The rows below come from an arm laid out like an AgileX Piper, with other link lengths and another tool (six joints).
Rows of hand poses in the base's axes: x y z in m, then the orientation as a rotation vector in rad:
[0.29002 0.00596 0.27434 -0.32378 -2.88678 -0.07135]
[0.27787 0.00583 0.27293 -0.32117 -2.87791 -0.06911]
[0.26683 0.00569 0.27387 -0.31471 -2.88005 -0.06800]
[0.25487 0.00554 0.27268 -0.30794 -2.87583 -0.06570]
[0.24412 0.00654 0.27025 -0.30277 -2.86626 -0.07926]
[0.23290 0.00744 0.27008 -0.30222 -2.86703 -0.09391]
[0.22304 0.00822 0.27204 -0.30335 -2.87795 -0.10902]
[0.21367 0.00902 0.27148 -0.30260 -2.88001 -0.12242]
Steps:
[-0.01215 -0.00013 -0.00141 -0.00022 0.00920 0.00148]
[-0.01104 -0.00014 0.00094 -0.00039 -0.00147 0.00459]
[-0.01196 -0.00015 -0.00119 -0.00043 0.00495 0.00457]
[-0.01075 0.00100 -0.00243 0.01074 0.00859 0.00186]
[-0.01122 0.00090 -0.00017 0.00986 -0.00217 -0.00090]
[-0.00986 0.00078 0.00196 0.00877 -0.01244 -0.00166]
[-0.00937 0.00080 -0.00056 0.00882 -0.00343 -0.00056]

